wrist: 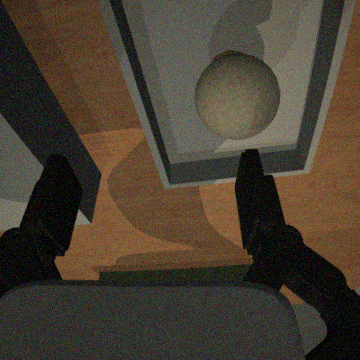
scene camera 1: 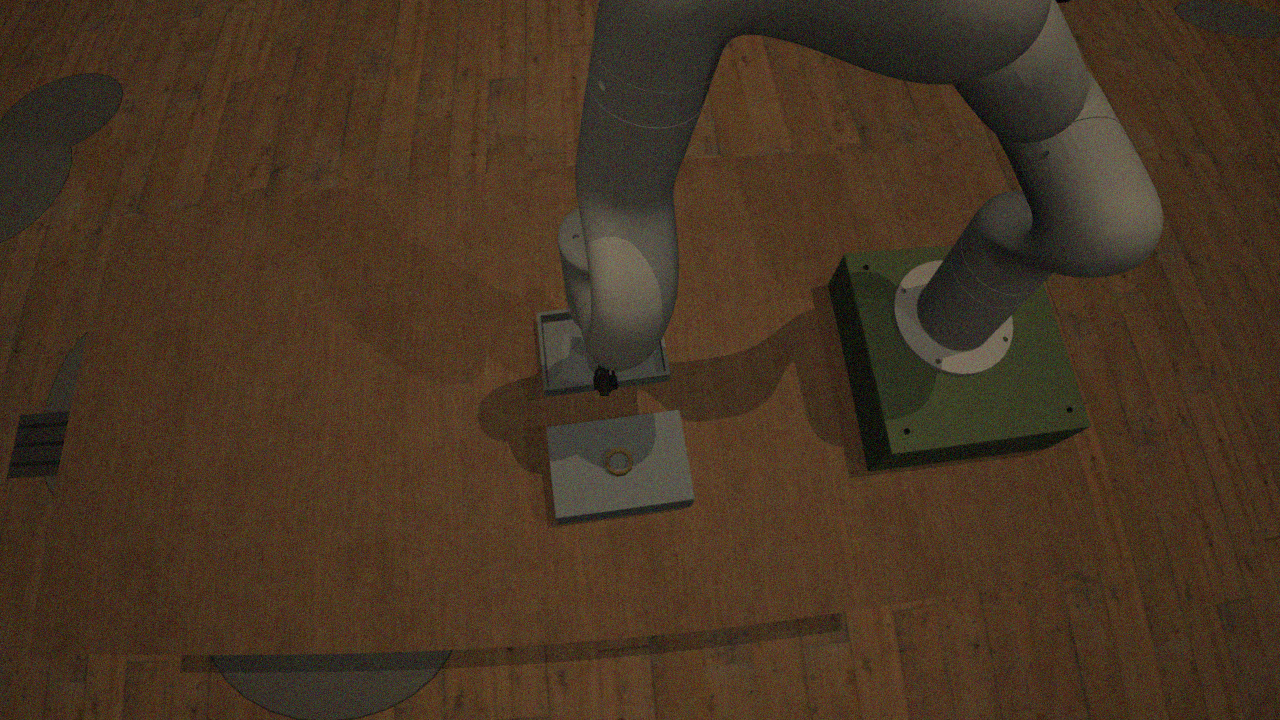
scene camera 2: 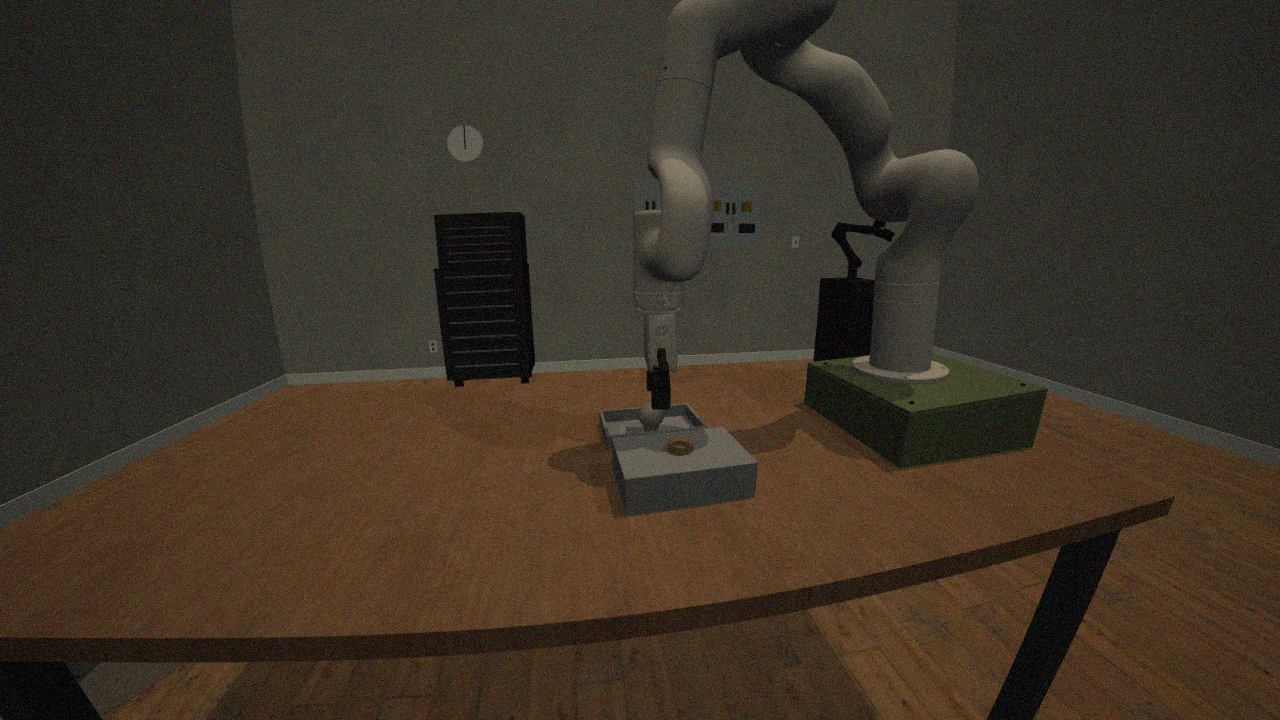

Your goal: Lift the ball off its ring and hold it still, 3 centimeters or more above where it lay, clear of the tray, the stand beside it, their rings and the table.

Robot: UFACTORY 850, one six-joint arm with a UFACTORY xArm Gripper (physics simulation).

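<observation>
A pale beige ball rests in the shallow grey tray; a bit of its brownish ring shows behind the ball in the wrist view. In scene camera 1 the arm hides the ball. The grey stand is beside the tray and bears an orange-brown ring. My gripper is open and empty, pointing down above the table. In the wrist view its right finger is just below the ball in the picture, and the ball is not between the fingers.
The green base block carries the arm at the right of the tray and stand. The wooden table lies under everything. A dark cabinet stands by the far wall.
</observation>
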